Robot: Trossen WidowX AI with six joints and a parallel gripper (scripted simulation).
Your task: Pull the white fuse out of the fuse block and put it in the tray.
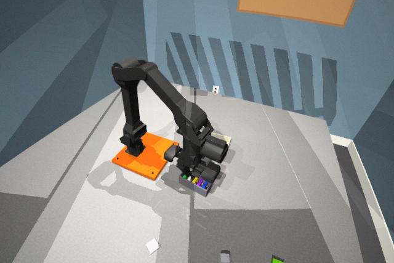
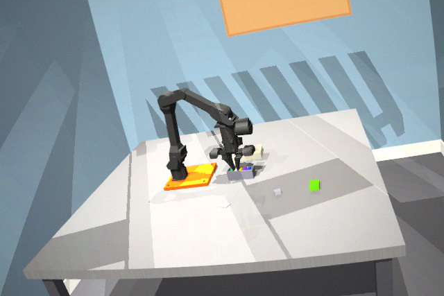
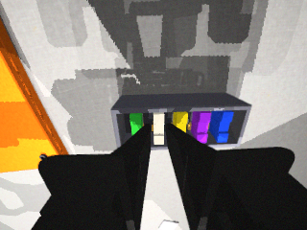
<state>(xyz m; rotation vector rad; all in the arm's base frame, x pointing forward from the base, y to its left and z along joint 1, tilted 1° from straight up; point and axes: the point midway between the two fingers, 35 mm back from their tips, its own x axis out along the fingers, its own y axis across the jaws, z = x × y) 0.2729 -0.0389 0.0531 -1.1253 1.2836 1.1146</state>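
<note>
Right now the green fuse is 20 mm behind my gripper tip and 10 mm below it. Round my gripper tip: cream tray (10 mm ahead, 220 mm to the left, 30 mm below); then white fuse (10 mm below); then yellow fuse (20 mm ahead, 10 mm below).
</note>
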